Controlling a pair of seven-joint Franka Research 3 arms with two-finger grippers.
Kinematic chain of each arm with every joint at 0, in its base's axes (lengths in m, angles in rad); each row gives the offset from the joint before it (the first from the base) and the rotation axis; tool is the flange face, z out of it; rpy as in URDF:
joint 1: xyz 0 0 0.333 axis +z
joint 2: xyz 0 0 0 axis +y
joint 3: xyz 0 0 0.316 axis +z
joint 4: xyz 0.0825 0 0 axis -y
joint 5: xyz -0.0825 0 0.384 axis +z
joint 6: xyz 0 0 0 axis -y
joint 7: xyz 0.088 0 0 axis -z
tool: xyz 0 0 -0.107 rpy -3.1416 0 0
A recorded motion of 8 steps. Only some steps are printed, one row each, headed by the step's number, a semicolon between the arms.
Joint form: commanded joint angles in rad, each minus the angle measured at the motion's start. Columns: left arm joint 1, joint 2, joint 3, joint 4, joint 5, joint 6, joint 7; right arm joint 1, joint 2, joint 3, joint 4, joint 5, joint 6, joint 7.
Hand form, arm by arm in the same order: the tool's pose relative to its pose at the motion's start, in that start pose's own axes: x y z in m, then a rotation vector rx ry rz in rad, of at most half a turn. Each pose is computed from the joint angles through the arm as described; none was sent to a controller.
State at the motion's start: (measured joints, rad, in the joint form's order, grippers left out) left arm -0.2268 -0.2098 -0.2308 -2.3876 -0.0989 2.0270 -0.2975; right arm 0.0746 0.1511 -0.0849 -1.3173 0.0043 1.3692 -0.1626
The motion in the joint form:
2: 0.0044 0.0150 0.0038 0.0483 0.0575 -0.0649 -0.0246; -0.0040 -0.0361 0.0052 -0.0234 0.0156 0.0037 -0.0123
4: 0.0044 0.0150 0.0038 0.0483 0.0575 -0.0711 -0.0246; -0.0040 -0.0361 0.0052 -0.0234 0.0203 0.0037 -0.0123
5: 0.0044 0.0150 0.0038 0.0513 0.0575 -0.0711 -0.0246; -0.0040 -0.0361 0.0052 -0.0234 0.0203 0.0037 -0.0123
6: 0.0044 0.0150 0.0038 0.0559 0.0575 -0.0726 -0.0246; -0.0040 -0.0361 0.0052 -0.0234 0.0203 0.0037 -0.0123
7: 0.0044 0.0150 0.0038 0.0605 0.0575 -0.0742 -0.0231; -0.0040 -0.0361 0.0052 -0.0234 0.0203 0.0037 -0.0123
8: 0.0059 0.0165 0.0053 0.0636 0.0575 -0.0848 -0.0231; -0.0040 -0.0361 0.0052 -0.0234 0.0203 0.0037 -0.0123
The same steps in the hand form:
2: 0.0060 -0.0039 -0.0109 0.0535 -0.0156 -0.0055; -0.0112 -0.0031 -0.0093 0.0158 0.0192 -0.0166
4: 0.0053 -0.0041 -0.0104 0.0554 -0.0215 -0.0056; -0.0111 -0.0037 -0.0093 0.0203 0.0199 -0.0176
5: 0.0058 -0.0038 -0.0118 0.0544 -0.0187 -0.0054; -0.0111 -0.0037 -0.0093 0.0203 0.0199 -0.0176
6: 0.0064 -0.0034 -0.0138 0.0534 -0.0158 -0.0052; -0.0111 -0.0037 -0.0093 0.0203 0.0199 -0.0176
7: 0.0070 -0.0030 -0.0158 0.0524 -0.0130 -0.0034; -0.0111 -0.0037 -0.0093 0.0203 0.0199 -0.0176
8: 0.0071 -0.0044 -0.0158 0.0541 -0.0218 -0.0063; -0.0111 -0.0037 -0.0093 0.0203 0.0199 -0.0176

